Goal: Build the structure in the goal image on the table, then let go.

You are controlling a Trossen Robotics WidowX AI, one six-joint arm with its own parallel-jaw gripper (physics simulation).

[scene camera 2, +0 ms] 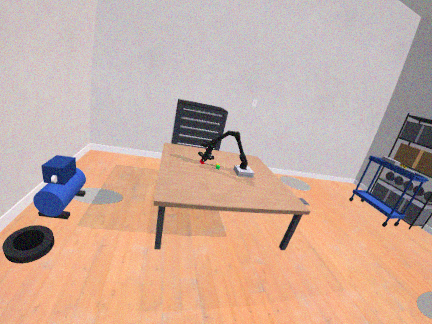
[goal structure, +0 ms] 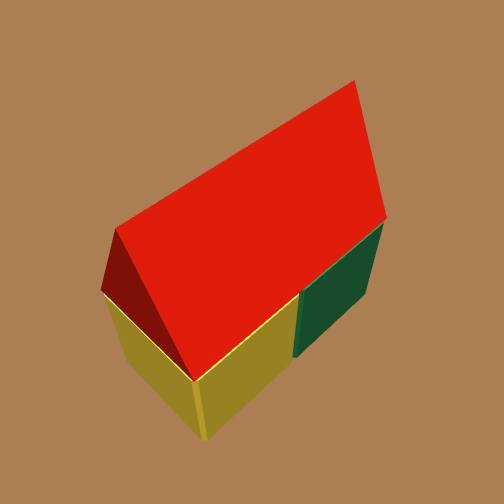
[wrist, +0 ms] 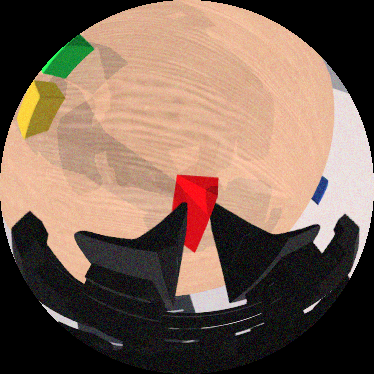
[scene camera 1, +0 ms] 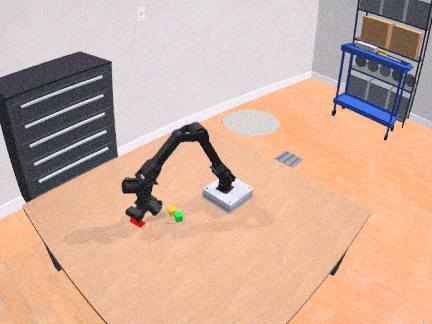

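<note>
A red wedge-like block is between the fingertips of my gripper, low at the table top. The gripper is shut on it, and the fingers cover part of its sides. Whether the block touches the table is hard to tell. A green cube and a yellow cube stand close together on the table, between the gripper and the arm's base. The yellow cube cannot be made out in scene camera 2.
The arm's pale base block stands on the wooden table. A dark drawer cabinet stands behind the table. A blue cart stands off to the right.
</note>
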